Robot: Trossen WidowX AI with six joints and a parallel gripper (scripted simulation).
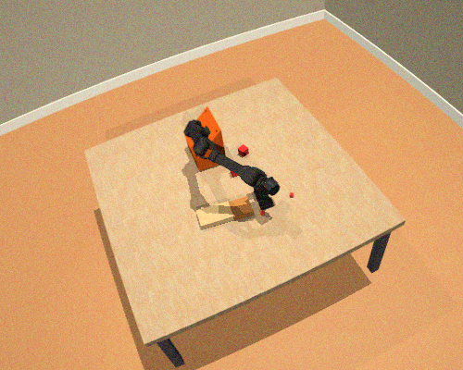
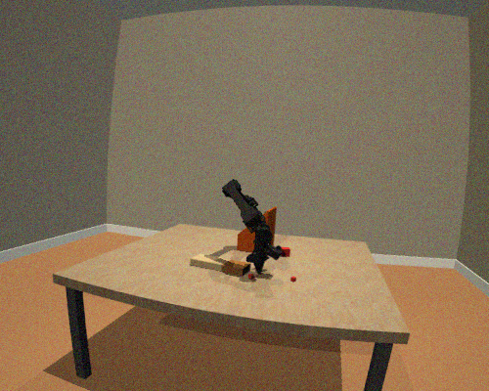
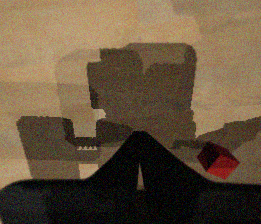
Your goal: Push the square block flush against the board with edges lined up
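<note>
My gripper tip is now 1 cm past the square block, 10 cm to the left of it and 1 cm below it. From my gripper tip the other things lie so: board 3 cm behind, 23 cm to the right, 1 cm above.
</note>
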